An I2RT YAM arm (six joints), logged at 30 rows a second.
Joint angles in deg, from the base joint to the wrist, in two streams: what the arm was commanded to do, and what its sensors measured. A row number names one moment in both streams.
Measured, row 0:
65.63, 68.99, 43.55, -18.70, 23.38, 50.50
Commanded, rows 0 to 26:
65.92, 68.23, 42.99, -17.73, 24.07, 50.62
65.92, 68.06, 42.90, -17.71, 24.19, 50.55
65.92, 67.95, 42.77, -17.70, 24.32, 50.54
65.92, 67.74, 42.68, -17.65, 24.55, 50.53
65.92, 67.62, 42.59, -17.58, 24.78, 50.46
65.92, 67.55, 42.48, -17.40, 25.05, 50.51
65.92, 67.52, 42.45, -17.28, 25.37, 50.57
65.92, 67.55, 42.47, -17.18, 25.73, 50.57
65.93, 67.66, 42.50, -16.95, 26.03, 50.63
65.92, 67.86, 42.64, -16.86, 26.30, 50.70
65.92, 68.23, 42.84, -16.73, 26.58, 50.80
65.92, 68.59, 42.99, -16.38, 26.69, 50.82
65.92, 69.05, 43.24, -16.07, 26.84, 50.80
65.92, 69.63, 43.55, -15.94, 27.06, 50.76
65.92, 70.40, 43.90, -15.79, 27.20, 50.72
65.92, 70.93, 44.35, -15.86, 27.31, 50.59
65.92, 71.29, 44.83, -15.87, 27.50, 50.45
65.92, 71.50, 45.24, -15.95, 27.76, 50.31
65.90, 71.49, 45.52, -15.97, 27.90, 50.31
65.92, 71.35, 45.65, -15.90, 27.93, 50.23
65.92, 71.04, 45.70, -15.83, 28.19, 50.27
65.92, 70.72, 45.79, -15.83, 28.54, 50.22
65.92, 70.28, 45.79, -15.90, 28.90, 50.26
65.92, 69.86, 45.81, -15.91, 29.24, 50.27
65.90, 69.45, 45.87, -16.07, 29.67, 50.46
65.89, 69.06, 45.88, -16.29, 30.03, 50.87
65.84, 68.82, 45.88, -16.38, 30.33, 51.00
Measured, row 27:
65.63, 71.33, 43.18, -17.41, 26.63, 50.50
